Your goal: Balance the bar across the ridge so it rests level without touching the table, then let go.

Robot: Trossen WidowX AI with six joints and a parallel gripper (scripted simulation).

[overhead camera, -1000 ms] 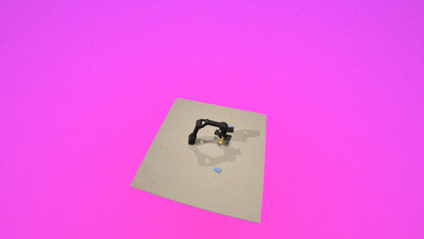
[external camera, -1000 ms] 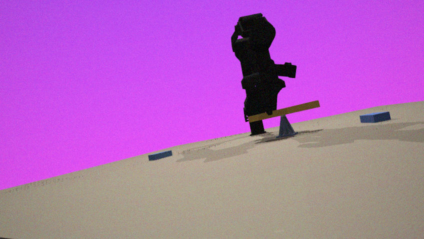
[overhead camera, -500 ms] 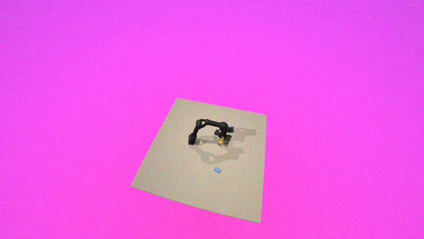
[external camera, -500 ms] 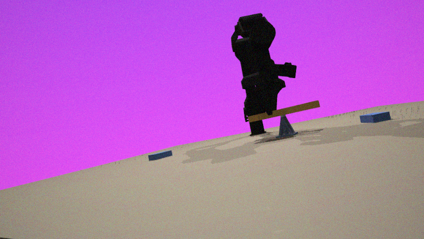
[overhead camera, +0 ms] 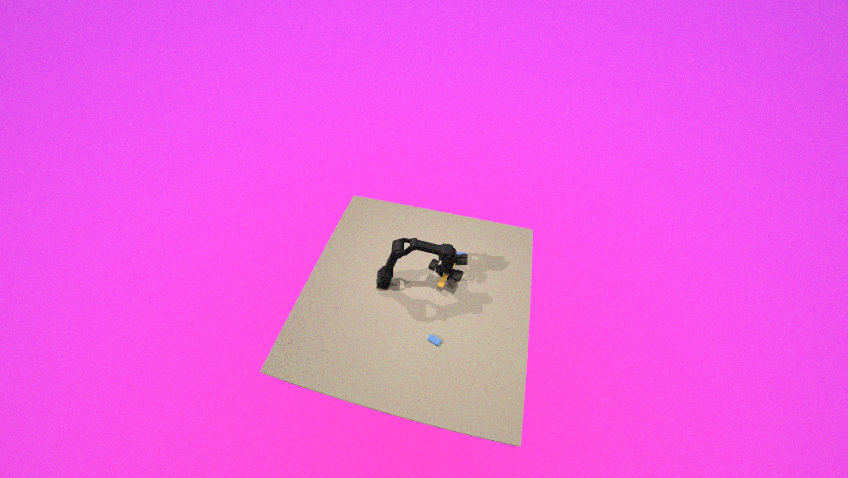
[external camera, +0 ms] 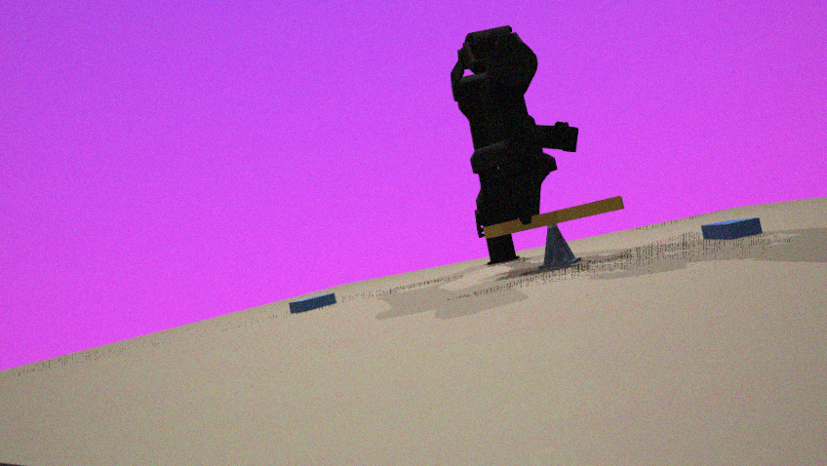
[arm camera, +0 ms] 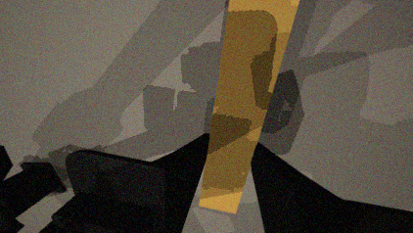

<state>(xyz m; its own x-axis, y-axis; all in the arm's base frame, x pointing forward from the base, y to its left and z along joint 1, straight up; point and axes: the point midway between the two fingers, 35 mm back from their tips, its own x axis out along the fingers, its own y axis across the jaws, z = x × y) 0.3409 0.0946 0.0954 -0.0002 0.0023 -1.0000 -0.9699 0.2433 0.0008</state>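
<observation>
My gripper tip is now 3 cm to the right of the bar and 1 cm short of it. From my gripper tip the other things lie so: grey-blue ridge 3 cm to the left, 3 cm below, 1 cm ahead; then blue block 22 cm to the left, 6 cm ahead, 5 cm below.
</observation>
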